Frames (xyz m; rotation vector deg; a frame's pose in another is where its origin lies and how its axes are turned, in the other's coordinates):
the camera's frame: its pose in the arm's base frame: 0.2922 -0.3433 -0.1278 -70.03 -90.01 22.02
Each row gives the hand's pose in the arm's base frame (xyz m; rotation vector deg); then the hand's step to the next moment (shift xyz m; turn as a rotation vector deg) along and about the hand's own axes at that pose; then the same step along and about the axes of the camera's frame.
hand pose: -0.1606 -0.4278 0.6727 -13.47 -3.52 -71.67
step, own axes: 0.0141 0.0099 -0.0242 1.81 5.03 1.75
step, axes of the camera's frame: -0.0239 0.0164 -0.0065 1.28 1.84 -5.16
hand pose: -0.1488 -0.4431 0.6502 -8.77 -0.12 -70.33
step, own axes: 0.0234 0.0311 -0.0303 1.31 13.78 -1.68
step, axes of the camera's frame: -0.0268 0.0347 -0.0225 2.03 10.33 -9.14
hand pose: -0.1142 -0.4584 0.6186 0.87 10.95 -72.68
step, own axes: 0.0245 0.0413 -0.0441 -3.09 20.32 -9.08
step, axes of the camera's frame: -0.0285 0.0562 -0.0167 4.42 20.74 -7.43
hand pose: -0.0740 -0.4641 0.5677 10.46 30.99 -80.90
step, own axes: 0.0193 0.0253 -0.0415 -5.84 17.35 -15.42
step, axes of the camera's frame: -0.0208 0.0473 0.0079 6.05 23.15 -0.49
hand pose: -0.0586 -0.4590 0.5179 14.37 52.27 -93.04
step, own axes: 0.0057 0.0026 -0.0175 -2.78 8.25 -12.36
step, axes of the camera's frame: -0.0026 0.0131 0.0129 3.82 14.19 3.54
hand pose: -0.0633 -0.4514 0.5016 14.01 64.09 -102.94
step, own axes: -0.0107 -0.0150 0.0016 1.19 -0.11 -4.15
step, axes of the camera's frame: 0.0139 -0.0121 0.0014 0.37 2.31 3.63
